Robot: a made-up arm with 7 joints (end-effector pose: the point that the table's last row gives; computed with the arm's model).
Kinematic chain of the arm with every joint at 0, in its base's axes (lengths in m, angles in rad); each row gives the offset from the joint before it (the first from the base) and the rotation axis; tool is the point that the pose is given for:
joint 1: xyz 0 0.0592 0 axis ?
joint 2: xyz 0 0.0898 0 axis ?
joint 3: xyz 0 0 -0.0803 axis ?
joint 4: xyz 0 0 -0.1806 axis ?
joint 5: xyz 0 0 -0.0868 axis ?
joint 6: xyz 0 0 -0.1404 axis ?
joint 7: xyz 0 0 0 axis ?
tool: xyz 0 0 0
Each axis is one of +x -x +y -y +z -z.
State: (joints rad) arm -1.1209 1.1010 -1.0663 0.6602 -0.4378 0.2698 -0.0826
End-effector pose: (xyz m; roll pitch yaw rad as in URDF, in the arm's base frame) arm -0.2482 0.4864 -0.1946 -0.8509 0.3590 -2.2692
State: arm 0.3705 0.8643 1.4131 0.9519 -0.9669 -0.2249 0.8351
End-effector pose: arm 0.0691 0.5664 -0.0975 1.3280 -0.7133 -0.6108
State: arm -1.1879 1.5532 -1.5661 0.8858 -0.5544 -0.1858 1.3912
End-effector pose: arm -0.1695 0.5505 -0.0692 -2.7058 -0.3451 -2.1820
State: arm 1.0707 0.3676 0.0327 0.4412 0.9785 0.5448 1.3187
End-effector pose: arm 0.4274 0.3196 -0.1230 -2.4244 -0.5942 1.2155
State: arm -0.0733 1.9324 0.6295 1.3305 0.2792 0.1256 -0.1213
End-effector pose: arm 0.1950 0.3976 0.2193 2.2824 -0.0725 -1.4436
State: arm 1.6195 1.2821 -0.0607 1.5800 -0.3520 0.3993 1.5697
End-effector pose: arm 0.0758 0.3932 0.2307 1.5663 -0.3728 -1.5050
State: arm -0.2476 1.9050 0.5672 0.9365 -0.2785 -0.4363 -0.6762
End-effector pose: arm 0.2042 0.4904 0.1780 2.5222 0.4983 -1.3756
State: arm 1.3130 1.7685 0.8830 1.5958 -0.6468 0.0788 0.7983
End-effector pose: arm -0.1781 0.3648 0.1961 2.9244 -0.3694 -0.8749
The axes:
joint 1: -y
joint 2: +x
joint 3: +z
joint 4: -y
joint 5: +z
joint 6: +y
joint 7: -x

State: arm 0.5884 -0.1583 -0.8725 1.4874 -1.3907 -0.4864 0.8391
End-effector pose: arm 0.2593 -0.0664 -0.1263 1.0091 0.3488 -2.9502
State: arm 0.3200 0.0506 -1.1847 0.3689 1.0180 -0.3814 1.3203
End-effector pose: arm 0.1790 0.0971 -0.4422 -1.6145 -0.8693 -0.0399
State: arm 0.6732 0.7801 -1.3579 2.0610 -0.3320 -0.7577 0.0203
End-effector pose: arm 0.1873 0.1180 -0.1669 1.7780 -0.3707 2.6840
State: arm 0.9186 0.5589 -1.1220 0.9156 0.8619 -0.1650 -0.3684
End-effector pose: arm 0.3849 0.2231 -0.1956 1.4701 -1.3193 -1.4505
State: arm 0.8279 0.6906 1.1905 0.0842 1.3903 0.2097 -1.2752
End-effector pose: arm 0.2731 0.4731 -0.2412 0.1411 0.4949 2.4869
